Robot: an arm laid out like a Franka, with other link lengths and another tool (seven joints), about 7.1 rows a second.
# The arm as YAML. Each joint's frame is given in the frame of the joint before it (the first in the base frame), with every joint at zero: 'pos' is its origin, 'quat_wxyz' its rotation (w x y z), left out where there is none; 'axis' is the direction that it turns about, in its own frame. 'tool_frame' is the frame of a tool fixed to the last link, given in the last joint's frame.
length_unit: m
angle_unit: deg
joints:
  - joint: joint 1
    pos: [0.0, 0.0, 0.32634]
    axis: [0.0, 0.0, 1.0]
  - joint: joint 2
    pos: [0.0, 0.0, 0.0]
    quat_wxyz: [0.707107, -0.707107, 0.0, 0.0]
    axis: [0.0, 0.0, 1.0]
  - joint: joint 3
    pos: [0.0, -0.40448, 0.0]
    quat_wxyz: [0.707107, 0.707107, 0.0, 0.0]
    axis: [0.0, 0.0, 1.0]
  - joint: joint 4
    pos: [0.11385, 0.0, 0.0]
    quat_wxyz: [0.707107, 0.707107, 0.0, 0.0]
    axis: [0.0, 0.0, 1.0]
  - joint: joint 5
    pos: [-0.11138, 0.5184, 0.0]
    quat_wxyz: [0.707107, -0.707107, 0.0, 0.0]
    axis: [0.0, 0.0, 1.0]
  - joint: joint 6
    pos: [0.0, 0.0, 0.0]
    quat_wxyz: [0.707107, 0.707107, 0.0, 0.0]
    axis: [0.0, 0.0, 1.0]
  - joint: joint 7
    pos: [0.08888, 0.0, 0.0]
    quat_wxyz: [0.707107, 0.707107, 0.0, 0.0]
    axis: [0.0, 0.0, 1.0]
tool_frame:
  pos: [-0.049, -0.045, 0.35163]
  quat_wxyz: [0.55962, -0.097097, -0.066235, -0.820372]
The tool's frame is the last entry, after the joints.
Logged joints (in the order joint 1, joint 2, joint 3, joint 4, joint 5, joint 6, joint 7), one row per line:
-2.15, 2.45, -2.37, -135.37, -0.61, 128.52, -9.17
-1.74, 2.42, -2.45, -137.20, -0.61, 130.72, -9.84
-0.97, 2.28, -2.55, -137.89, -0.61, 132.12, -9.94
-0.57, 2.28, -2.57, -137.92, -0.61, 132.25, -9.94
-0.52, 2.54, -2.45, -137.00, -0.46, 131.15, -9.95
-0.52, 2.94, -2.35, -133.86, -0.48, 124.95, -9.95
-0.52, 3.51, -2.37, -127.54, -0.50, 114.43, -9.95
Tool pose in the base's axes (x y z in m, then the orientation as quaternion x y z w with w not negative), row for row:
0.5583, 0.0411, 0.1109, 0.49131, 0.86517, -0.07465, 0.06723
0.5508, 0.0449, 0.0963, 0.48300, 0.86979, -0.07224, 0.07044
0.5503, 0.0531, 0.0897, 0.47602, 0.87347, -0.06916, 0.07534
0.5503, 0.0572, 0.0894, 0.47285, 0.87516, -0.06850, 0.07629
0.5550, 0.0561, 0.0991, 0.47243, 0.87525, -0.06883, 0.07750
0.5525, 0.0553, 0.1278, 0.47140, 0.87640, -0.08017, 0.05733
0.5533, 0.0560, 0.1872, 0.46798, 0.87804, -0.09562, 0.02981
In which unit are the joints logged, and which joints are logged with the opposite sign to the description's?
The joints are logged in degrees. Opposite sign: joint 2, joint 3, joint 5.
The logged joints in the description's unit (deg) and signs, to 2 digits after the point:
-2.15, -2.45, 2.37, -135.37, 0.61, 128.52, -9.17
-1.74, -2.42, 2.45, -137.20, 0.61, 130.72, -9.84
-0.97, -2.28, 2.55, -137.89, 0.61, 132.12, -9.94
-0.57, -2.28, 2.57, -137.92, 0.61, 132.25, -9.94
-0.52, -2.54, 2.45, -137.00, 0.46, 131.15, -9.95
-0.52, -2.94, 2.35, -133.86, 0.48, 124.95, -9.95
-0.52, -3.51, 2.37, -127.54, 0.50, 114.43, -9.95

